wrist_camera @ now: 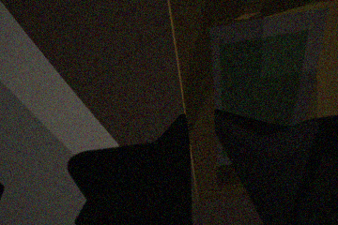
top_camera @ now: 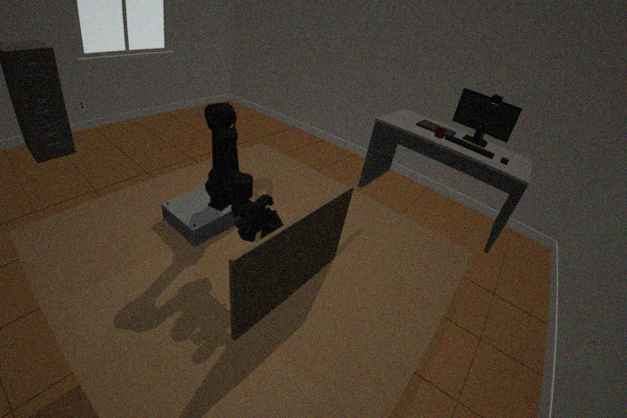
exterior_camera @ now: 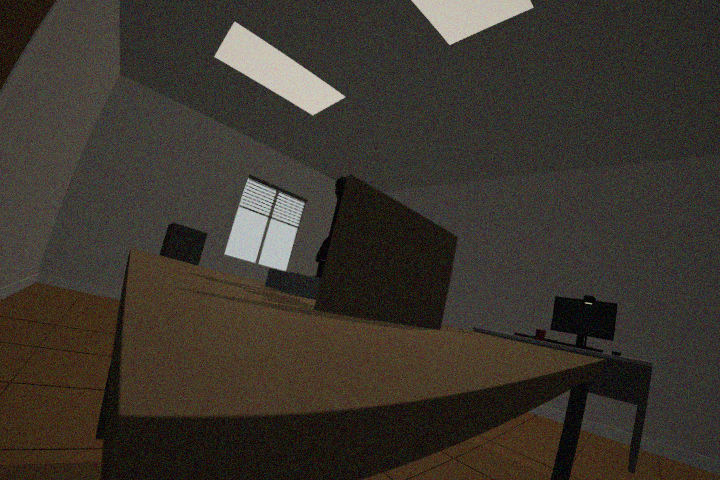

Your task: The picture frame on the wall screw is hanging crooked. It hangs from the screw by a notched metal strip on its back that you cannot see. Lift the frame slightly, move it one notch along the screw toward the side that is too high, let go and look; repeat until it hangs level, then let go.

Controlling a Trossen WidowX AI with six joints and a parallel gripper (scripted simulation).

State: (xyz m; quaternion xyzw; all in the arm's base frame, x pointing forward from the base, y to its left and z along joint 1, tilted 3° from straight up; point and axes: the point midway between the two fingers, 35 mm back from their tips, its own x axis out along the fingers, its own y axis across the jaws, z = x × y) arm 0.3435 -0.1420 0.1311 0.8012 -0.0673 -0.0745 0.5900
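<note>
Now: the picture frame 10 mm ahead of my gripper tip, 20 mm to the left of it and 50 mm below it. From my gripper tip the other things lie so: wall panel (20 mm ahead, 10 mm to the left, 60 mm below).
</note>
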